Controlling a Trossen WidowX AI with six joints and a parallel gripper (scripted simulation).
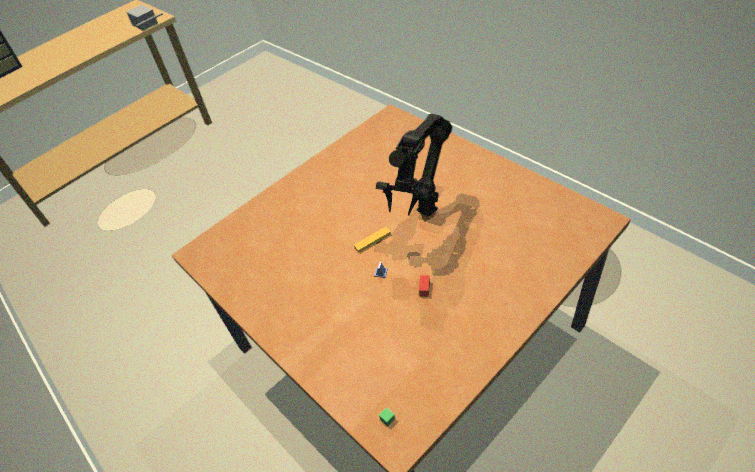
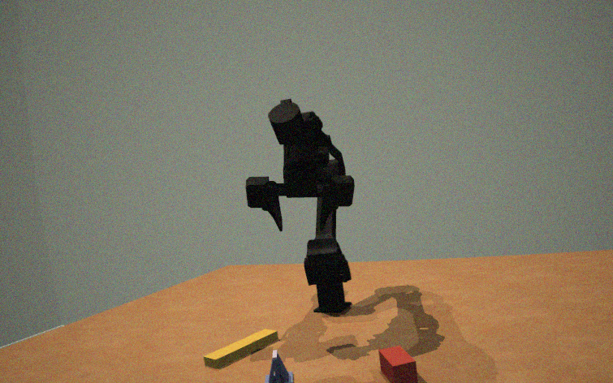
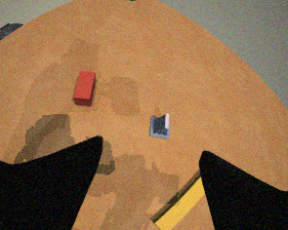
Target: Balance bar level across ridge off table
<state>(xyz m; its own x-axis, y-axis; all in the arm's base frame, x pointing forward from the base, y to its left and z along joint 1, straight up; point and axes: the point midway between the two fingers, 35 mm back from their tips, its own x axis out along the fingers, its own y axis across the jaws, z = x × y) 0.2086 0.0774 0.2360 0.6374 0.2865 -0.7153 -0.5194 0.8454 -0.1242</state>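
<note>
Now: the yellow bar 3 cm ahead of my gripper tip, 14 cm to the right of it and 20 cm below it. Also, from my gripper tip: red block: 7 cm ahead, 17 cm to the left, 20 cm below; then green cube: 51 cm ahead, 41 cm to the left, 20 cm below.
</note>
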